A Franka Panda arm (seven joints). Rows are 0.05 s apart.
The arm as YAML. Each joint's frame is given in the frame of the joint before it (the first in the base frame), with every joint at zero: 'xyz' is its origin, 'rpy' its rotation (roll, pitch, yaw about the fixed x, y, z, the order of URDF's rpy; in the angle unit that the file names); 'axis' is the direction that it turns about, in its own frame. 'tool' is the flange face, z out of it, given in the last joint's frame.
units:
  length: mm
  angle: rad
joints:
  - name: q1
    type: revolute
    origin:
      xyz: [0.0, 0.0, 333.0]
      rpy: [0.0, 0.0, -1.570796]
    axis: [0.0, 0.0, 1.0]
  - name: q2
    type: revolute
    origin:
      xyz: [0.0, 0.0, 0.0]
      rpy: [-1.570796, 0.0, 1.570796]
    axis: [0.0, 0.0, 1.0]
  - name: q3
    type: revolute
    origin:
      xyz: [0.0, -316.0, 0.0]
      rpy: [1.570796, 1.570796, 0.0]
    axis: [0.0, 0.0, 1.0]
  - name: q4
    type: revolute
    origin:
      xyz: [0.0, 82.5, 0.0]
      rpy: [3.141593, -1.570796, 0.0]
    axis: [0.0, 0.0, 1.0]
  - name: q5
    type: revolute
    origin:
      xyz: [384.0, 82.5, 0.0]
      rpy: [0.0, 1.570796, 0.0]
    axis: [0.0, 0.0, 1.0]
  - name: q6
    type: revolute
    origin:
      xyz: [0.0, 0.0, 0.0]
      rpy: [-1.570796, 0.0, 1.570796]
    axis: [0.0, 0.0, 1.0]
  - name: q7
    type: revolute
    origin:
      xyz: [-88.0, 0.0, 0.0]
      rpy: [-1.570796, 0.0, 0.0]
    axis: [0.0, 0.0, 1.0]
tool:
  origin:
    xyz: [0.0, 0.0, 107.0]
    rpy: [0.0, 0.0, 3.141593]
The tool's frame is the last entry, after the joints.
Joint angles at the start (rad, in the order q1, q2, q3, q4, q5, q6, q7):
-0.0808 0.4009 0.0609 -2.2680 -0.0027 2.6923 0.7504
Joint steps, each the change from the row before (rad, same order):
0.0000 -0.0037 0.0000 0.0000 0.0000 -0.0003 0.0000
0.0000 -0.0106 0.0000 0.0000 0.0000 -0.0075 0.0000
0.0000 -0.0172 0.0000 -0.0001 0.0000 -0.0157 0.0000
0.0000 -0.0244 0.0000 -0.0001 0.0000 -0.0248 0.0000
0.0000 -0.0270 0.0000 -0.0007 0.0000 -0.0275 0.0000
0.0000 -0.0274 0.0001 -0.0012 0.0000 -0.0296 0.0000
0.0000 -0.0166 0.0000 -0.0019 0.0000 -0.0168 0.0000
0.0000 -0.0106 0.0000 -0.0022 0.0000 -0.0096 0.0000
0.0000 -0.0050 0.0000 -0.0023 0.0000 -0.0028 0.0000
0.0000 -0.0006 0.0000 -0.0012 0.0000 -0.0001 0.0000
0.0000 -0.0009 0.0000 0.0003 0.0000 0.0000 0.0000
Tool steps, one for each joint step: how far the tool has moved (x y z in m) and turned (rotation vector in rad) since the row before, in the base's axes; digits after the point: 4 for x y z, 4 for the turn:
0.0005 0.0000 0.0020 -0.0003 -0.0034 0.0000
0.0008 -0.0001 0.0050 -0.0007 -0.0031 0.0002
0.0007 -0.0001 0.0078 -0.0010 -0.0014 0.0003
0.0005 -0.0002 0.0109 -0.0014 0.0006 0.0005
0.0001 -0.0001 0.0118 -0.0016 0.0013 0.0005
-0.0006 -0.0001 0.0116 -0.0016 0.0035 0.0006
-0.0009 0.0000 0.0067 -0.0010 0.0021 0.0003
-0.0009 0.0000 0.0040 -0.0006 0.0012 0.0002
-0.0007 0.0000 0.0016 -0.0003 0.0001 0.0001
-0.0004 0.0000 -0.0001 0.0000 0.0007 0.0000
0.0002 0.0000 0.0006 -0.0001 -0.0012 0.0000

